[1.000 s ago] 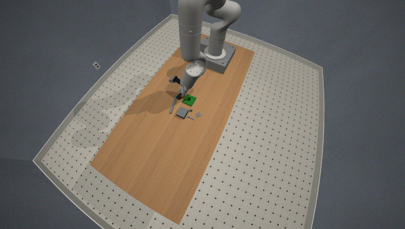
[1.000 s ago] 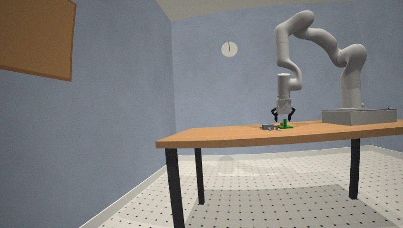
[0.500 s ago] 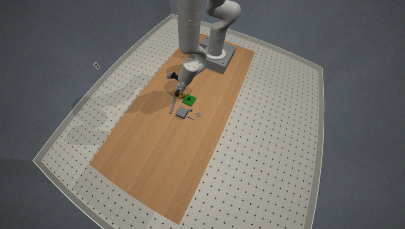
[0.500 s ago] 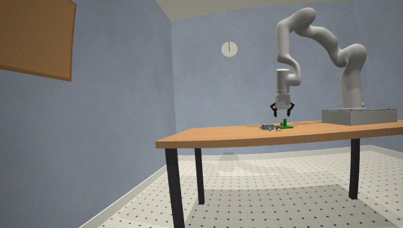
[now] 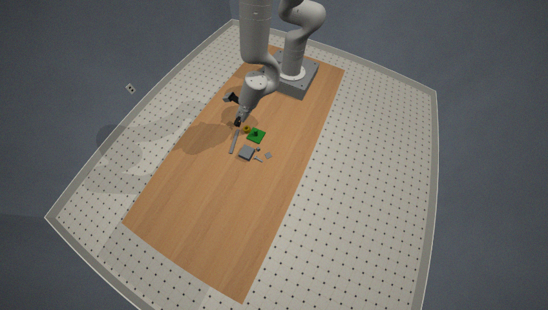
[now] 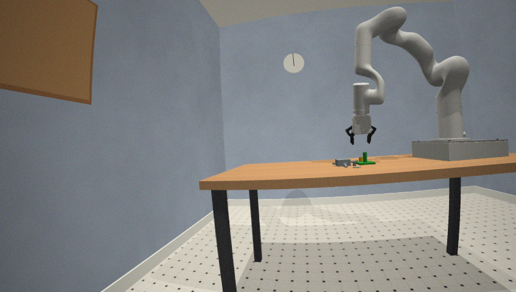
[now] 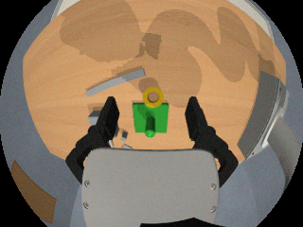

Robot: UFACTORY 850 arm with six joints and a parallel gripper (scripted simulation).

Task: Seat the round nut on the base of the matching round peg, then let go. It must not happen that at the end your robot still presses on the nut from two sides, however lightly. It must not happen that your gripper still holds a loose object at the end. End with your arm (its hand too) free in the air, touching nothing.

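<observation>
My gripper is now 9 cm short of the long grey bar and 11 cm above it. From my hand the other things lie so: grey block (11 cm ahead, 11 cm to the left, 10 cm below); small grey bolt (10 cm ahead, 17 cm to the left, 11 cm below); small grey plate (5 cm ahead, 20 cm to the left, 11 cm below).
</observation>
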